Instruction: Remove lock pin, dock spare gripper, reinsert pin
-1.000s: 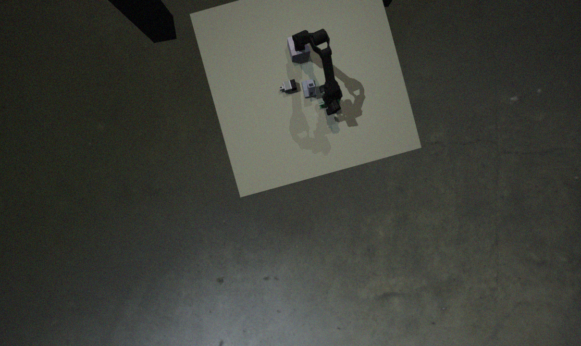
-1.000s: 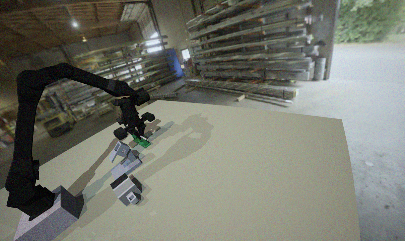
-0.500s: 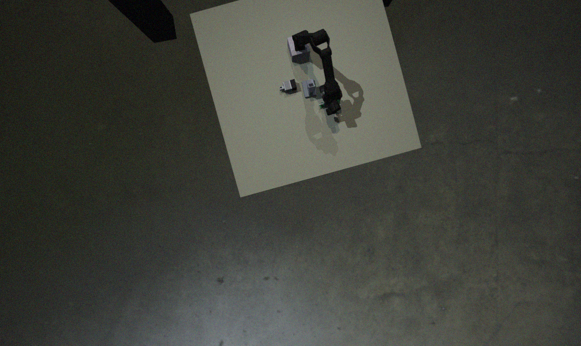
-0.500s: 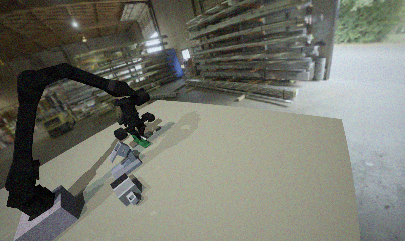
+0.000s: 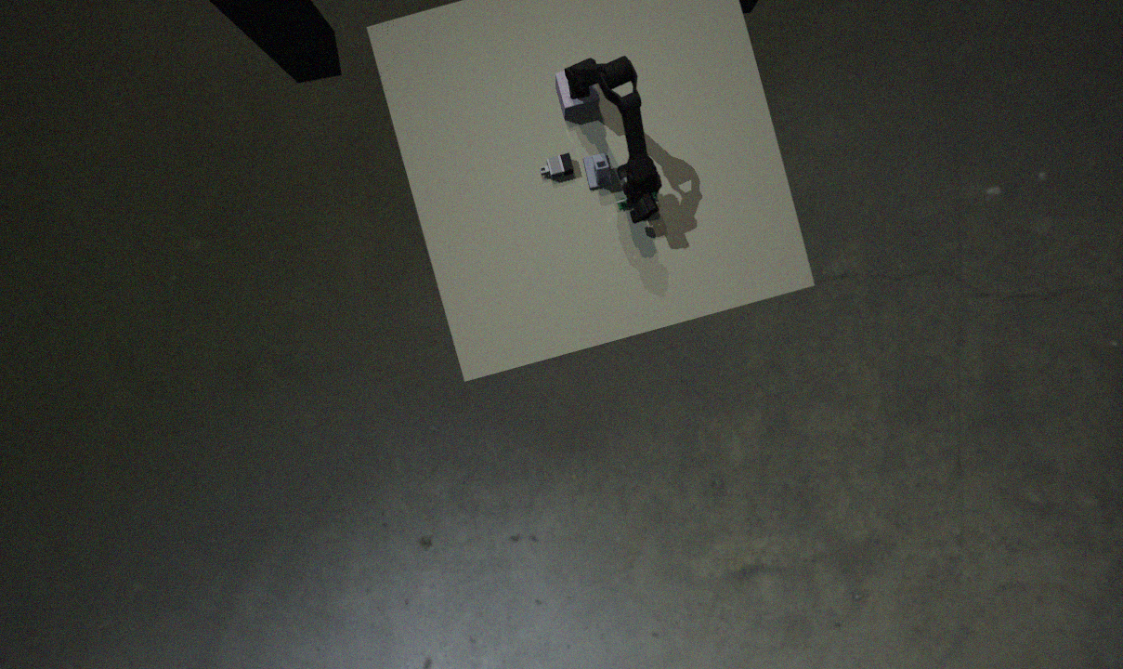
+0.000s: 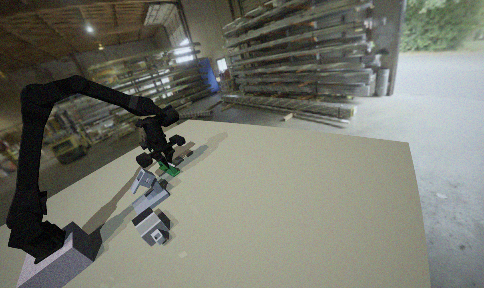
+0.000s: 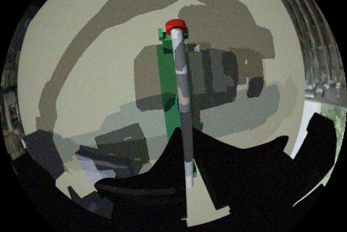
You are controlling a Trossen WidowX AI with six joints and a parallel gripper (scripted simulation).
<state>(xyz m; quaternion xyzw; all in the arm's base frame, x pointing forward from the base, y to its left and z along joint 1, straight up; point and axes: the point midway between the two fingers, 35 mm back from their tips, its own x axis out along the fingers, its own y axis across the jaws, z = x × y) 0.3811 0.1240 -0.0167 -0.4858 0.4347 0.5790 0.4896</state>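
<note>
My gripper tip is 2 cm to the right of the green cradle. The rest, counted from my gripper tip: mount 11 cm behind, 10 cm to the right, 3 cm above; then dark grey spare gripper 24 cm to the right, 15 cm behind.
</note>
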